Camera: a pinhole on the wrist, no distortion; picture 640 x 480 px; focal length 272.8 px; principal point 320.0 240.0 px. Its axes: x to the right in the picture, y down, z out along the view. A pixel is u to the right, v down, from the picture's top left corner.
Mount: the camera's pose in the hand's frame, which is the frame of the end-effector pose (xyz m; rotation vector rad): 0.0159 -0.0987 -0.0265 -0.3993 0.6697 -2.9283
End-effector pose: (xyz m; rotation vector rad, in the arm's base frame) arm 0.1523 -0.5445 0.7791 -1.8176 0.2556 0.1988
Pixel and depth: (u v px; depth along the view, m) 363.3 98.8 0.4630
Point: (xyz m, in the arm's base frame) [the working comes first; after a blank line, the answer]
In the camera's frame: 0.0735 -0.2396 0.4630

0.2355 -0.0464 0.7145
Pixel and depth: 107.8 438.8 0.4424
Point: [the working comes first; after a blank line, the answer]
In the camera's frame: -0.3441 0.3224 0.4424

0.7601 -0.3194 1.0900
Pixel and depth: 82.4 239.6 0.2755
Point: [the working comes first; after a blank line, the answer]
In the camera's frame: -0.2400 -0.0004 0.2755

0.5098 -0.3720 0.8116
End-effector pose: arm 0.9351 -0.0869 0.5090 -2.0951 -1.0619 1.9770
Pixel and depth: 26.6 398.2 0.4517
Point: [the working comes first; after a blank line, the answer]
In the camera's frame: -0.4858 0.2619 0.4517

0.5814 0.5121 0.1728
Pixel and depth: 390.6 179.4 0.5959
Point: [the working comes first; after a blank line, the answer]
In the camera's frame: 0.1542 -0.1324 0.5959

0.2992 -0.1142 0.5105
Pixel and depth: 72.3 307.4 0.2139
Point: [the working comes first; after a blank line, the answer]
In the camera's frame: -0.1942 0.0528 0.2139

0.7490 0.1668 0.3677
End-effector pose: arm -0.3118 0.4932 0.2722 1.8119 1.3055 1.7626
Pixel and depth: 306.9 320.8 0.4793
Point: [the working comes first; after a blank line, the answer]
In the camera's frame: -0.0230 0.1420 0.4793

-0.2131 0.9748 0.0087
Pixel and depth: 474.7 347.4 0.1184
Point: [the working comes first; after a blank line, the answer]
In the camera's frame: 0.0671 0.0466 0.1184

-0.3234 0.6186 0.1005
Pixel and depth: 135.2 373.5 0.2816
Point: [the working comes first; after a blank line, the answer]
In the camera's frame: -0.1908 0.1378 0.2816

-0.3750 0.9159 0.2026
